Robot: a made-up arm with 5 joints.
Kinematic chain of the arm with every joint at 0, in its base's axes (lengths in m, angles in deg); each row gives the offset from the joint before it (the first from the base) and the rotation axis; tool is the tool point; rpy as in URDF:
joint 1: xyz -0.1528 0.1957 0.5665 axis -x
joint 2: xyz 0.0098 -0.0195 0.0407 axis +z
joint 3: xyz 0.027 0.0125 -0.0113 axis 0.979 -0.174 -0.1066
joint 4: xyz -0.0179 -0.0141 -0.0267 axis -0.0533 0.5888 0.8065
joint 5: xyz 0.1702 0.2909 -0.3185 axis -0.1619 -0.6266 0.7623
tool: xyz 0.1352 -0.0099 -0.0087 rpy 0 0 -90
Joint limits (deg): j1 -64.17..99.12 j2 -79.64..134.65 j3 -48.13..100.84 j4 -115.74..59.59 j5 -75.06..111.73
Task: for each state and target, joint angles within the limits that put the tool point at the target. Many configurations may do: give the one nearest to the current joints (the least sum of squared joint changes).
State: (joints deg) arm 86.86 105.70 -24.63 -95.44 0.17
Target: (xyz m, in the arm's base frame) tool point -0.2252 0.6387 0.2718
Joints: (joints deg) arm 72.44 122.06 -43.73 -103.26 6.58
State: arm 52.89 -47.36 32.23 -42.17 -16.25
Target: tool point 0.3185 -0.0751 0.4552
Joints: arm 14.90 -49.99 19.74 -21.81 -14.97
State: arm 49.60 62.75 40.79 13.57 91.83
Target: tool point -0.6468 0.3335 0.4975
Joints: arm 49.24 75.56 40.81 24.80 91.40
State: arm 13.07 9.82 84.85 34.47 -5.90
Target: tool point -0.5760 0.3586 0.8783
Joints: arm -13.51 49.52 85.72 59.59 -1.52
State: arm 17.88 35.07 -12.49 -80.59 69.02
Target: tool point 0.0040 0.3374 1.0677
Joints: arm -22.05 76.74 -48.13 -115.74 44.93
